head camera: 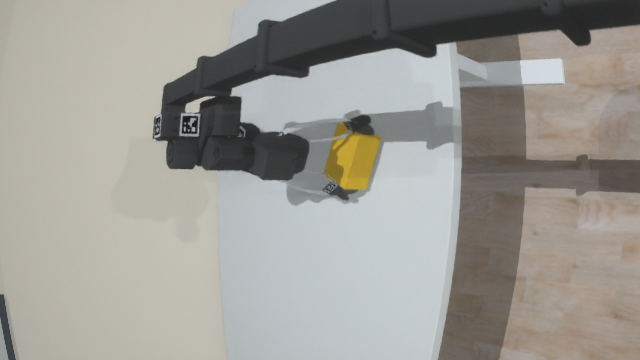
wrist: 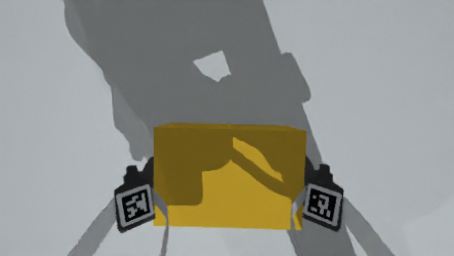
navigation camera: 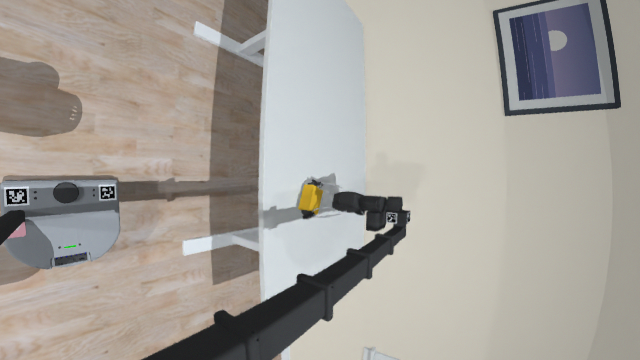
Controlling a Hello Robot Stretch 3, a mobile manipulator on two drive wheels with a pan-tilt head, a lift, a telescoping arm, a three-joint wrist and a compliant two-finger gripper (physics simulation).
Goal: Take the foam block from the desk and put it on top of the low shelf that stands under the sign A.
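Pixels of known places: gripper, fingertip midpoint: (head camera: 362,158) (wrist: 227,169) (navigation camera: 305,198); robot's base, link origin: (navigation camera: 66,191).
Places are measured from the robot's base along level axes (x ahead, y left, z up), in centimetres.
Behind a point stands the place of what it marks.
The yellow foam block (head camera: 366,162) {y -61.9, x -1.5, z 75.2 cm} (navigation camera: 310,199) {y -61.9, x -2.1, z 77.9 cm} (wrist: 240,197) {y -63.5, x -2.8, z 78.1 cm} is on the white desk (head camera: 325,275) {y -75.6, x 19.6, z 72.0 cm} (navigation camera: 315,100) {y -72.8, x 36.3, z 72.0 cm} (wrist: 390,75) {y -66.4, x -17.2, z 72.0 cm}; whether its underside touches the top cannot be told. My gripper (head camera: 353,158) {y -64.2, x -2.2, z 73.9 cm} (navigation camera: 311,198) {y -64.2, x -2.2, z 73.9 cm} (wrist: 227,169) {y -64.2, x -2.2, z 73.9 cm} is shut on the block, with one fingertip against each end. In the wrist view the fingertips press on the left and right ends, and shadow falls over part of the block's face. The low shelf and the sign A do not show in these views.
My arm (head camera: 325,42) {y -29.9, x -8.9, z 109.1 cm} (navigation camera: 280,320) {y -15.3, x -8.6, z 109.3 cm} reaches over the desk to its wall side. The wall (head camera: 100,275) {y -125.7, x 29.2, z 111.0 cm} (navigation camera: 435,125) {y -125.8, x 32.4, z 111.0 cm} runs along the desk's far edge, with a framed picture (navigation camera: 555,55) {y -124.2, x 60.2, z 167.0 cm} on it. My base (navigation camera: 90,225) {y -6.8, x -12.2, z 16.0 cm} stands on the wooden floor (head camera: 575,280) {y -42.9, x 31.0, z 0.0 cm} (navigation camera: 150,140) {y -33.4, x 23.6, z 0.1 cm}. White desk legs (head camera: 540,72) (navigation camera: 210,242) stick out below.
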